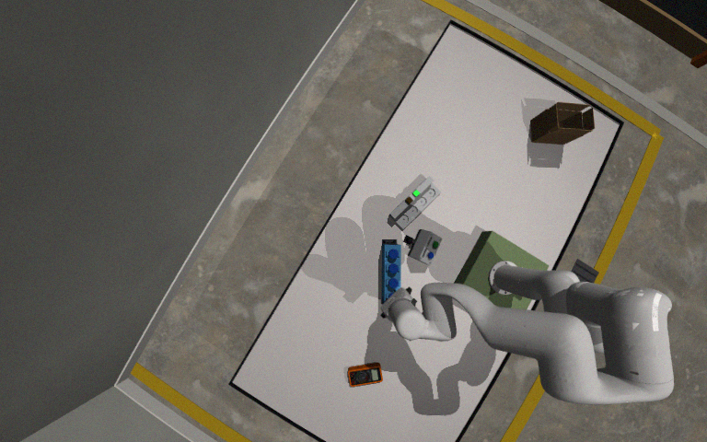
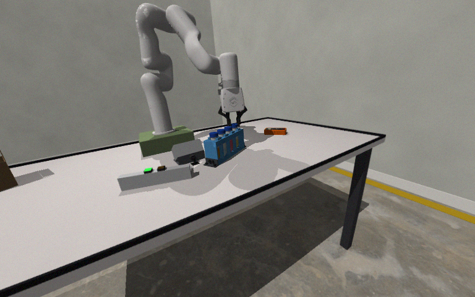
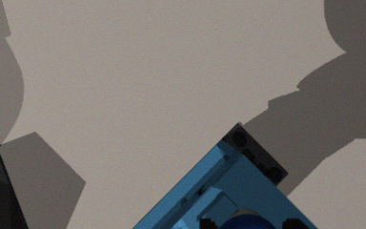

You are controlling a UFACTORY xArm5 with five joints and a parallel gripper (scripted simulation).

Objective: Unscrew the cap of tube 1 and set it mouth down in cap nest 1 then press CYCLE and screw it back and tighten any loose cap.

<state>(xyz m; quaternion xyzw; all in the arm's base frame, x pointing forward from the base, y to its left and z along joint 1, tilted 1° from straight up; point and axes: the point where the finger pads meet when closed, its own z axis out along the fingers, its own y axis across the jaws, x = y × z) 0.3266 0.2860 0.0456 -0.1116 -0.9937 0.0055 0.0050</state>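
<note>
The blue cap lies 10 mm below my hand. The rest, counted from my hand: green key (40 mm behind, 250 mm to the right, 60 mm below); grey key housing (30 mm behind, 230 mm to the right, 80 mm below); blue key (50 mm behind, 210 mm to the right, 60 mm below).
</note>
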